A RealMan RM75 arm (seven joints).
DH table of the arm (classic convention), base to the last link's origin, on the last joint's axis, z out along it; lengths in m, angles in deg. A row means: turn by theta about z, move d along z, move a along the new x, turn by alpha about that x. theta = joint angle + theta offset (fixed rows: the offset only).
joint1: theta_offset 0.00, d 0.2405, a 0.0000, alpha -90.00
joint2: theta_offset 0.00, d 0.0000, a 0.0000, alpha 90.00
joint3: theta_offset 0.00, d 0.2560, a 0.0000, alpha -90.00
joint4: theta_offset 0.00, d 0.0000, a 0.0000, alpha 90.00
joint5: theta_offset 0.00, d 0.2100, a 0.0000, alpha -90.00
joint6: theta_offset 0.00, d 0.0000, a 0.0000, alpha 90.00
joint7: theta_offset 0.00, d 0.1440, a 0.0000, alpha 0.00
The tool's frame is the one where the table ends.
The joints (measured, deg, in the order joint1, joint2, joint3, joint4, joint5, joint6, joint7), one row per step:
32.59 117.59 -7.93 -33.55 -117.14 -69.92 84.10
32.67 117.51 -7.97 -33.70 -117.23 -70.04 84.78
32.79 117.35 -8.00 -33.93 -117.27 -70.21 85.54
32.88 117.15 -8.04 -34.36 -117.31 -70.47 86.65
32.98 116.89 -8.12 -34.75 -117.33 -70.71 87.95
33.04 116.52 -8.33 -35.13 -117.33 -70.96 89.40
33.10 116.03 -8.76 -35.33 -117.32 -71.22 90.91
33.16 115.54 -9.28 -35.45 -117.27 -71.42 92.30
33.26 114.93 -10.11 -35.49 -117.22 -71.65 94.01
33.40 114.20 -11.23 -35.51 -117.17 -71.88 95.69
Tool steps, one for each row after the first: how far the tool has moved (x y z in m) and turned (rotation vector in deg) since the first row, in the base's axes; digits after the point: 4 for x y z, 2 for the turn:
-0.0005 0.0006 0.0010 -0.12 0.37 -0.13
-0.0013 0.0015 0.0032 -0.14 0.73 -0.20
-0.0020 0.0025 0.0065 -0.12 1.23 -0.38
-0.0026 0.0036 0.0100 -0.14 1.86 -0.63
-0.0031 0.0047 0.0143 -0.21 2.49 -0.94
-0.0037 0.0059 0.0182 -0.49 3.10 -1.19
-0.0043 0.0072 0.0217 -0.83 3.63 -1.41
-0.0056 0.0089 0.0252 -1.45 4.25 -1.62
-0.0073 0.0111 0.0289 -2.24 4.59 -1.70

